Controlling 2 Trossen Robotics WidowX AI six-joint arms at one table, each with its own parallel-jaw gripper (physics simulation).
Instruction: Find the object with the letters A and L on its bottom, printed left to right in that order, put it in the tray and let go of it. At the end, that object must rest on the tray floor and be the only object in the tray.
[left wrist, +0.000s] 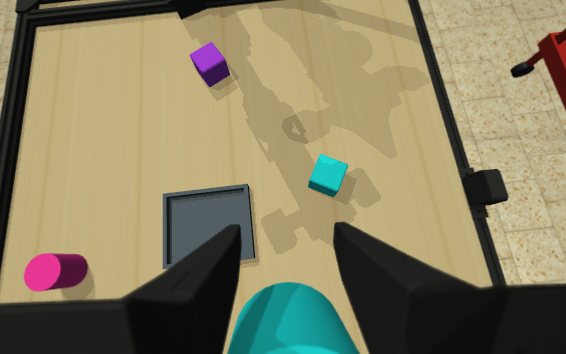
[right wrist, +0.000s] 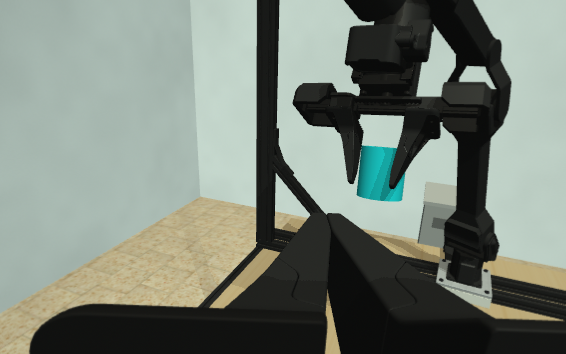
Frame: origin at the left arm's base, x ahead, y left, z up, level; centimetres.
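Seen in the pictures: left gripper, fingertip midpoint: (left wrist: 287, 234) (right wrist: 370, 185); right gripper, fingertip midpoint: (right wrist: 324, 227); left arm's base, origin of the base link: (right wrist: 463, 275).
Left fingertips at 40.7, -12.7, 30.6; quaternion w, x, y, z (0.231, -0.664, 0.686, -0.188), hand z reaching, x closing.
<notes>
Pixels of each thing's top centre, then the offset from my left fingertips to it, as dx, dy, dz.
- cyan cylinder, middle of its top: (right wrist: 385, 143) -4.9, +0.0, +3.2
- dark grey tray, middle of its top: (left wrist: 206, 224) +4.4, +12.2, -31.5
- cyan cube, middle of its top: (left wrist: 329, 172) +11.0, -6.3, -28.8
- purple cube, middle of its top: (left wrist: 206, 56) +32.0, +12.3, -28.8
- magenta cylinder, middle of its top: (left wrist: 42, 272) -1.3, +32.8, -27.9
A cyan cylinder (left wrist: 292, 320) (right wrist: 376, 167) is held upright between the fingers of my left gripper (left wrist: 287, 234) (right wrist: 370, 185), which is shut on it, above the table. Its underside faces down and no letters show on it. The dark grey tray (left wrist: 207, 220) lies on the table, left of the left gripper's fingertips in the left wrist view; its visible floor is bare, and the left finger covers its near right part. My right gripper (right wrist: 324, 227) is shut with its fingertips together, apart from the cylinder.
A cyan cube (left wrist: 328, 172) lies right of and beyond the tray. A purple cube (left wrist: 209, 62) lies farther off, near the far frame. A magenta cylinder (left wrist: 55, 272) stands left of the tray. A black frame (left wrist: 452, 120) edges the table; a black post (right wrist: 266, 125) rises from it.
</notes>
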